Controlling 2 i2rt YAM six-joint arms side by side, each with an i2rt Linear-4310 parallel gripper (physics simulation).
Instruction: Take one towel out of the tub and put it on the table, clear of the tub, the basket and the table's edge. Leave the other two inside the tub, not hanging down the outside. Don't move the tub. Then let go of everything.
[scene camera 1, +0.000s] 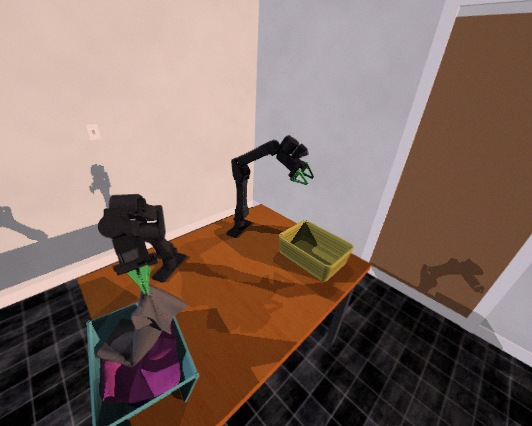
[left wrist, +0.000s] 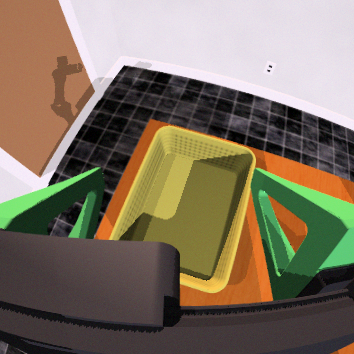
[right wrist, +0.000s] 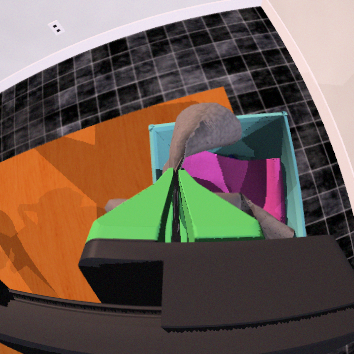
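My right gripper (scene camera 1: 145, 293) (right wrist: 175, 176) is shut on a grey-brown towel (scene camera 1: 156, 311) (right wrist: 206, 131), which hangs in folds from the fingertips above the teal tub (scene camera 1: 92, 370) (right wrist: 296, 192). Its lower folds are over the tub's opening; whether they touch what lies inside is unclear. A magenta-pink towel (scene camera 1: 162, 376) (right wrist: 205, 169) lies in the tub. A tiny dark blue patch (right wrist: 233, 157) shows behind it in the right wrist view; the rest of that thing is hidden. My left gripper (scene camera 1: 309, 180) (left wrist: 177, 175) is open and empty, high above the basket.
The yellow basket (scene camera 1: 312, 261) (left wrist: 210, 144) stands empty near the table's far right corner. The wooden table (scene camera 1: 225, 320) (right wrist: 60, 165) stretches between tub and basket. The tub stands at the table's near left end, close to its edges. Dark tiled floor lies beyond.
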